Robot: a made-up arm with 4 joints.
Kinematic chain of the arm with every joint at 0, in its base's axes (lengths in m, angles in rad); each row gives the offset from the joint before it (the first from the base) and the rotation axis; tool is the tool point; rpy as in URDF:
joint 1: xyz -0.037 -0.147 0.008 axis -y
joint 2: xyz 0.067 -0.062 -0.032 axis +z
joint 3: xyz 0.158 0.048 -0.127 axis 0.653 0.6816 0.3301
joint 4: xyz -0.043 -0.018 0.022 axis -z
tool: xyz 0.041 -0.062 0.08 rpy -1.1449 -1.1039 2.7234
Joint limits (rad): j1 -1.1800..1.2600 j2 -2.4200..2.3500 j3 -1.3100..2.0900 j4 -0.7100..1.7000
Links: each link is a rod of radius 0.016 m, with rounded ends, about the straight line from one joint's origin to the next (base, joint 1, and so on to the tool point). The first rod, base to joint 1, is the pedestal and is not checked.
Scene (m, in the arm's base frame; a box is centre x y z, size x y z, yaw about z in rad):
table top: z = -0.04
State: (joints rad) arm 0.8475 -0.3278 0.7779 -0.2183
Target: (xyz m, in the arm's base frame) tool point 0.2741 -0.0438 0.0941
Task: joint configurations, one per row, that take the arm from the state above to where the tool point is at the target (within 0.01 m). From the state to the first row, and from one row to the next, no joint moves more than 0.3 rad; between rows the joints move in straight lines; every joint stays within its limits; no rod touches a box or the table.
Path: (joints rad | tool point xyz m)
1: 0.8603 -0.0602 0.9409 -0.2930 | 0.2683 -0.2645 0.1459
2: 0.8732 0.2075 1.1038 -0.3678 | 0.2874 -0.1899 0.1479
3: 0.8860 0.4751 1.2668 -0.4425 | 0.2892 -0.1130 0.1306
4: 0.8988 0.7428 1.4297 -0.5173 | 0.2741 -0.0438 0.0941

